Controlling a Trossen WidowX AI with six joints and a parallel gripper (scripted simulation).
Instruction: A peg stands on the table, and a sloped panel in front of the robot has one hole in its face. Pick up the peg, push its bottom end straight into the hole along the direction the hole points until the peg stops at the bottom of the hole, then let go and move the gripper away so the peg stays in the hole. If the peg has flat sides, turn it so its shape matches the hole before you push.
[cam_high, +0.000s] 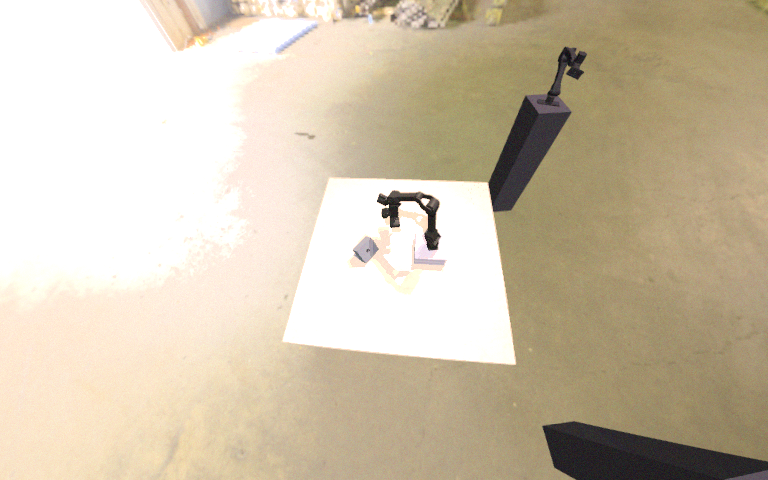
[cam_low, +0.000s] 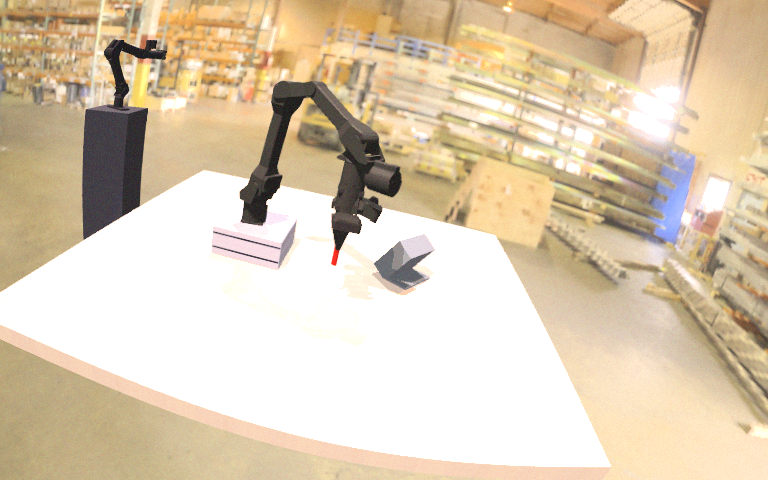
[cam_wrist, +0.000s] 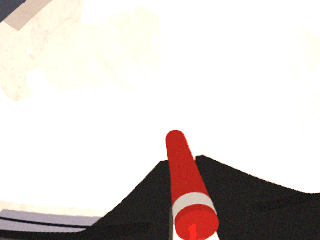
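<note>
The sloped grey panel lies 21 cm ahead of my gripper tip, 16 cm to the left of it and 6 cm below it. The rest, counted from my gripper tip: round red peg (2 cm above).
</note>
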